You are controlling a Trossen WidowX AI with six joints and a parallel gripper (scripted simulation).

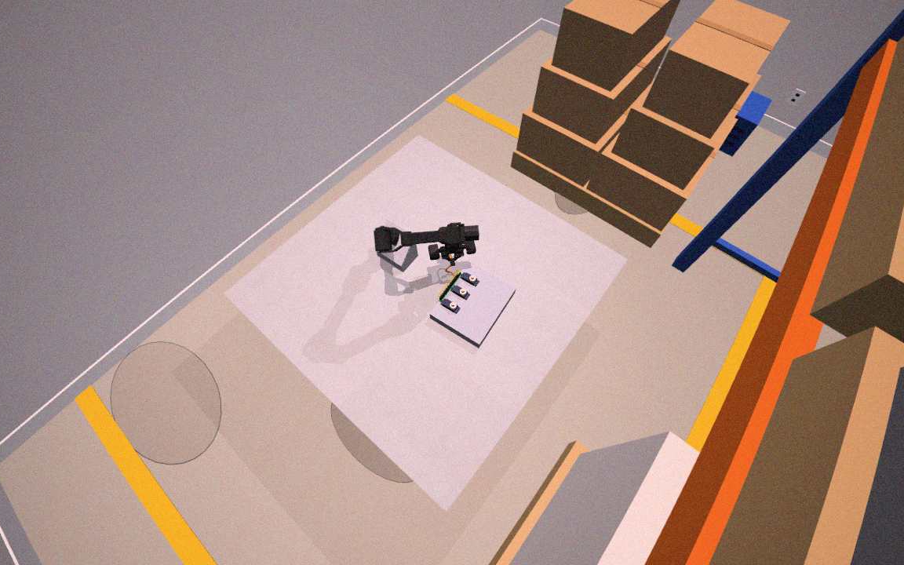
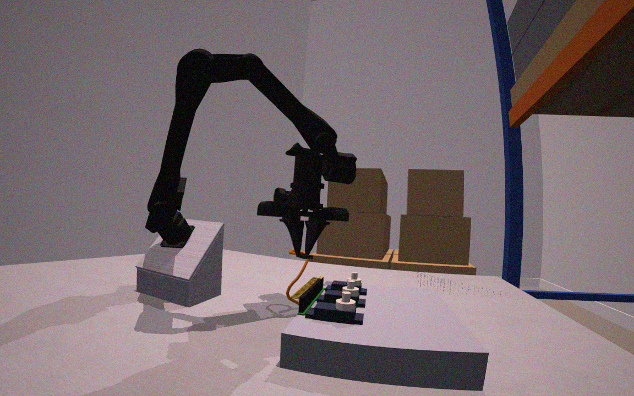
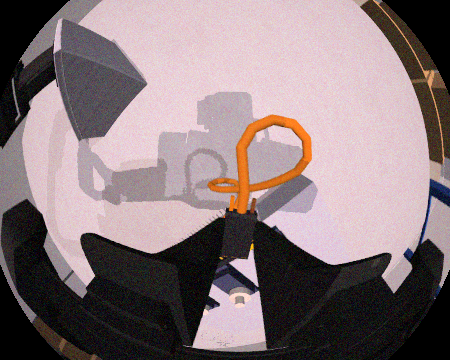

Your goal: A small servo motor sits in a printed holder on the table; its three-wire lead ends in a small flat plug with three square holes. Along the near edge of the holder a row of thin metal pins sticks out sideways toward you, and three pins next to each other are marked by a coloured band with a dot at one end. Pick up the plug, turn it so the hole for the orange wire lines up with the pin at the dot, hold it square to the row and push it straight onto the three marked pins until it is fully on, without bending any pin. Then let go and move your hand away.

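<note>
Right now the yellow band is 4 cm below my gripper tip, 4 cm ahead of it and 2 cm to the right of it. Round my gripper tip: grey block: 20 cm ahead, 9 cm to the right, 9 cm below.
</note>
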